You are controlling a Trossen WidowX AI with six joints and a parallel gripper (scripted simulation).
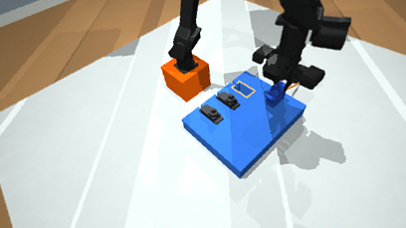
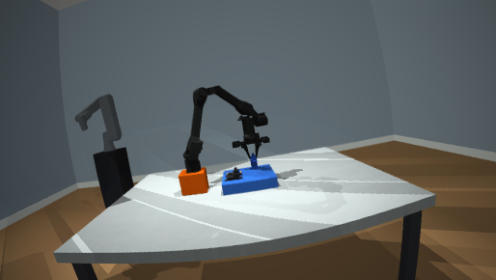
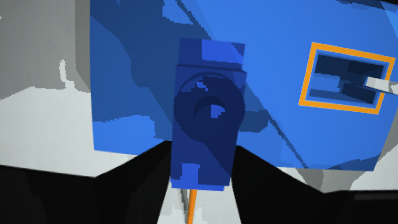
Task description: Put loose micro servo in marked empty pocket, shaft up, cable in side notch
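Right now the deck is 120 mm to the right of my gripper tip, 70 mm below it and 10 mm ahead of it.
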